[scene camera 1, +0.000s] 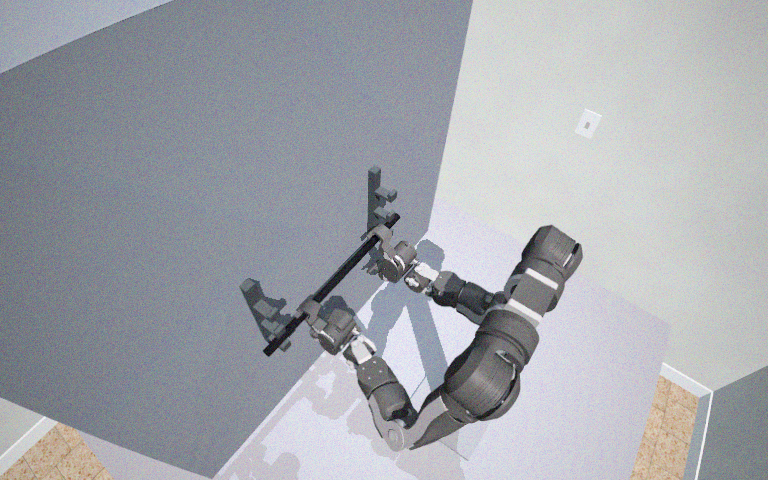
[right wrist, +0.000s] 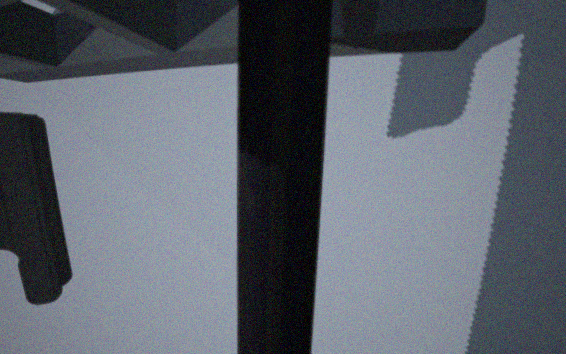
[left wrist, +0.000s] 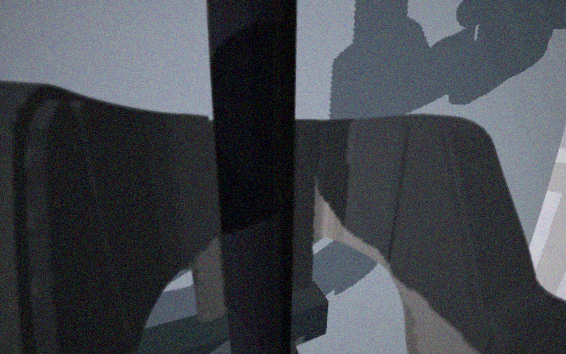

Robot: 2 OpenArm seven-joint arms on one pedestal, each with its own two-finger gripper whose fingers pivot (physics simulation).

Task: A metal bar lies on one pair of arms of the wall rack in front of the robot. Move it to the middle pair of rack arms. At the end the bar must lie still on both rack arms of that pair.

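Observation:
The black metal bar (scene camera 1: 345,270) (left wrist: 255,125) (right wrist: 282,200) runs across both sides of the wall rack, at the lowest arms; its contact with them is partly hidden. The rack's one upright (scene camera 1: 373,189) stands at upper centre, the other upright (scene camera 1: 252,294) at the lower left, each with short arms, among them the middle arms (scene camera 1: 384,212) (scene camera 1: 273,327). My left gripper (scene camera 1: 307,309) (left wrist: 257,175) is shut on the bar near its lower-left part. My right gripper (scene camera 1: 378,233) is open at the bar's upper part; one finger shows left of the bar in the right wrist view.
The grey wall panel (scene camera 1: 226,141) stands behind the rack. A pale wall (scene camera 1: 651,226) with a white switch plate (scene camera 1: 583,131) is at the right. Shadows of the arms and gripper fall on the wall and floor.

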